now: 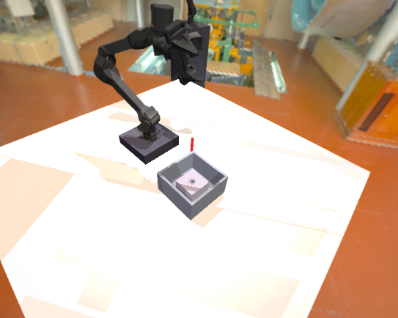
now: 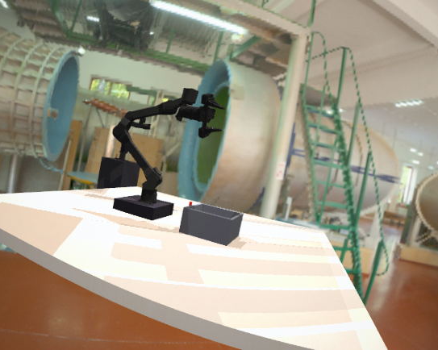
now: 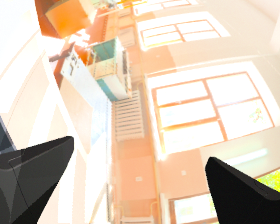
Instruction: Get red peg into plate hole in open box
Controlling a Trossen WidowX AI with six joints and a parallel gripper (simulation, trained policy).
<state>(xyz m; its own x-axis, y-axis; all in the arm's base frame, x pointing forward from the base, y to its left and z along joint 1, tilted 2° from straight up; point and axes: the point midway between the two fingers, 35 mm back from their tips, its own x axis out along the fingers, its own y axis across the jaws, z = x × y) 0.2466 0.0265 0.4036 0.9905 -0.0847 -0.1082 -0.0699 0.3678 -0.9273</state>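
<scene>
My gripper tip is now 42 cm above the red peg, 11 cm to the right of it and 11 cm past it. Also, from my gripper tip: grey box (43 cm below, 6 cm to the right, 6 cm ahead).
</scene>
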